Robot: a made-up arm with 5 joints.
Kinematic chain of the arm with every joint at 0, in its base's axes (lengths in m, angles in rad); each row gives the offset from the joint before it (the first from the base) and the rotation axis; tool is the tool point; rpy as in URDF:
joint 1: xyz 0.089 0 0.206 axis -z
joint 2: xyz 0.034 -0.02 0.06 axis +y
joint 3: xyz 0.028 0 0.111 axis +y
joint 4: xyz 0.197 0 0.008 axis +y
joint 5: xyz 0.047 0.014 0 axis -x
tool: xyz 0 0 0 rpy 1.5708 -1.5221 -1.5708
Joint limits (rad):
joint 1: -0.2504..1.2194
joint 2: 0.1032..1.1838
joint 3: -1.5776..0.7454
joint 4: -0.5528..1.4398
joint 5: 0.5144..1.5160
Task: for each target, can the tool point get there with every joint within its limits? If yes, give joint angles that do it. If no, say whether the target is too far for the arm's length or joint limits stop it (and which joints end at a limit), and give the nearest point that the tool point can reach.
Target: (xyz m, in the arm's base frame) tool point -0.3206 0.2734 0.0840
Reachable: no: too far | nearest point 0.0967 -0.0385 0.0936 | short by 0.521 m
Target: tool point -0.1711 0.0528 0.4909
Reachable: no: joint limits stop it (at a limit: joint 1, joint 2, joint 3, joint 4) | nearest point 0.1052 -0.0618 0.6126 | short by 0.323 m
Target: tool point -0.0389 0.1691 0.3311
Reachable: no: joint limits stop it (at a limit: joint 1, joint 2, joint 3, joint 4) | nearest point 0.1292 0.0041 0.1053 | short by 0.326 m
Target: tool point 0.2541 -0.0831 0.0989
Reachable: yes | joints 0.4338 0.9017 0.2959 1.1523 1.1512
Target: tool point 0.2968 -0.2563 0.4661
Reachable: yes | joints 0.8712 0.6168 -1.1450 0.0987 0.6757
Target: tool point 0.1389 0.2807 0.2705
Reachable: no: joint limits stop it (at a limit: joint 1, joint 2, joint 3, joint 4) | nearest point 0.2635 0.0384 0.1956 | short by 0.283 m
